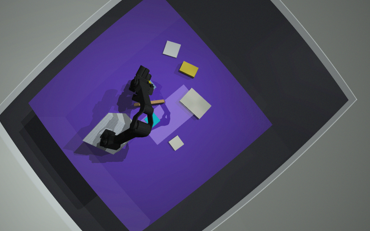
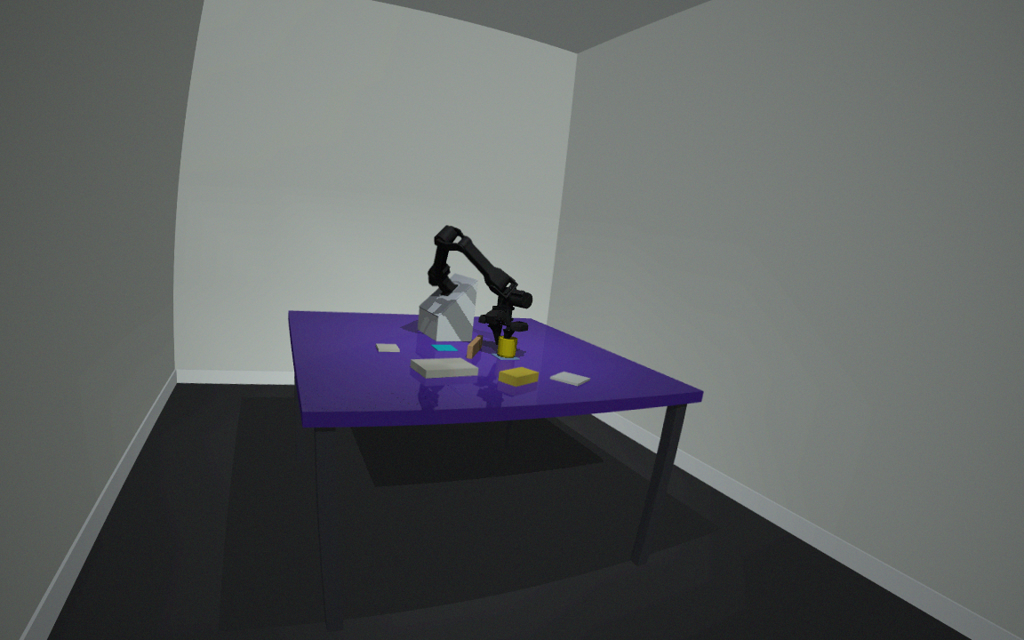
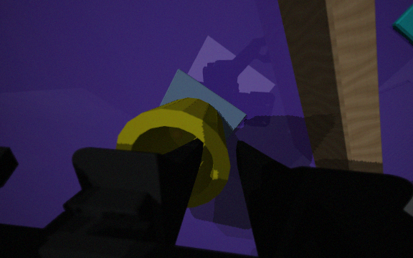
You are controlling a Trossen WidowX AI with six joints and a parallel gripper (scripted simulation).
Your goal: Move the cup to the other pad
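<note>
Right now the small marble is 4 cm ahead of my gripper tip, 2 cm to the left of it and 2 cm below it. Also, from my gripper tip: yellow cup (2 cm ahead, 1 cm to the left); pale blue pad (3 cm ahead, 1 cm to the left, 4 cm below); wooden bar (5 cm behind, 8 cm to the right, 2 cm below).
</note>
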